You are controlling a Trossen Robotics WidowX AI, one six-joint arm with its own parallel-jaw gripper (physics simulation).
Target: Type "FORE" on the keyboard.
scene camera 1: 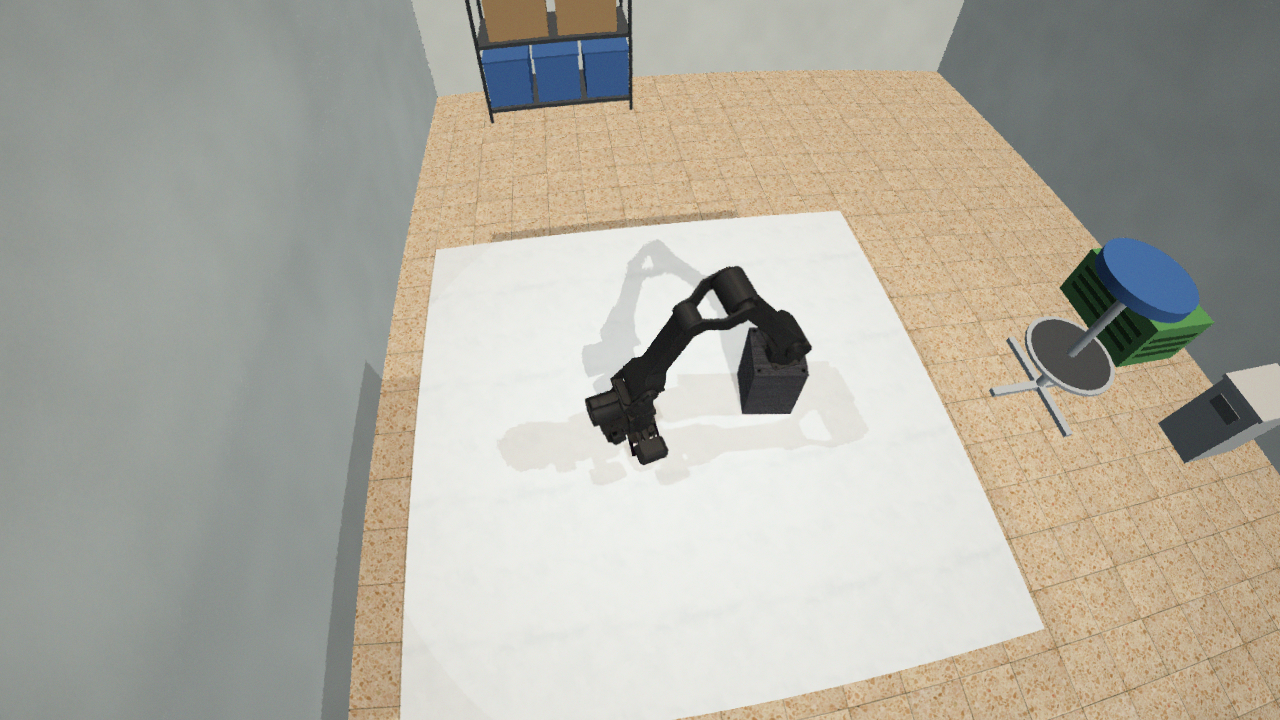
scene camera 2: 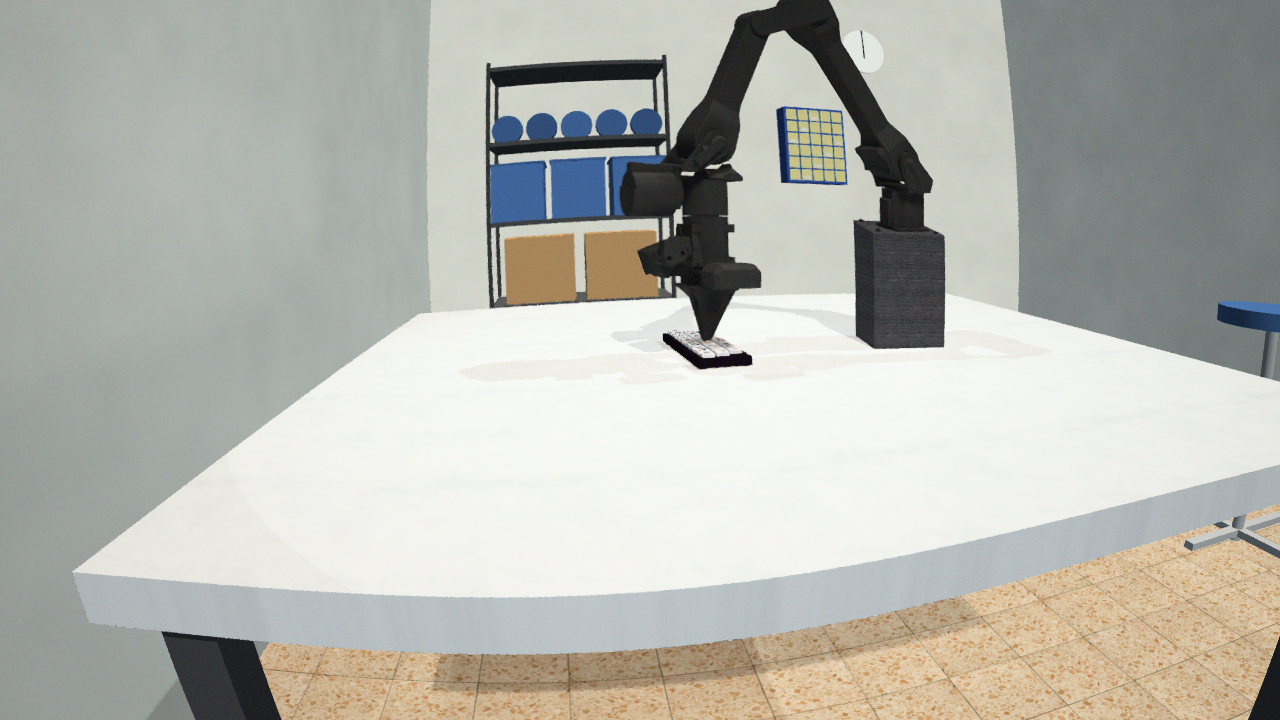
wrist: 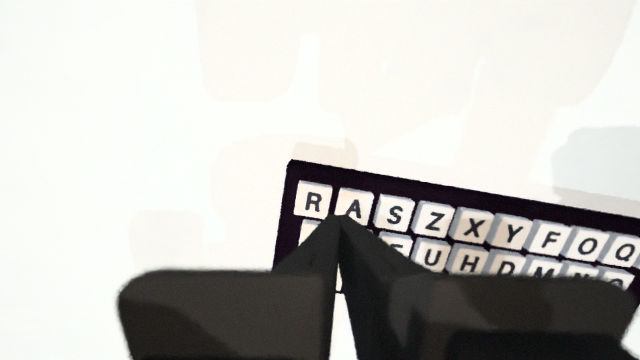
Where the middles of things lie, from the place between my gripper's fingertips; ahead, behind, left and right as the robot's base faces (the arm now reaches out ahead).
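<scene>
The key [wrist: 355, 203] is in the scene, and my hand is 2 cm above it and 1 cm to the left of it.
</scene>
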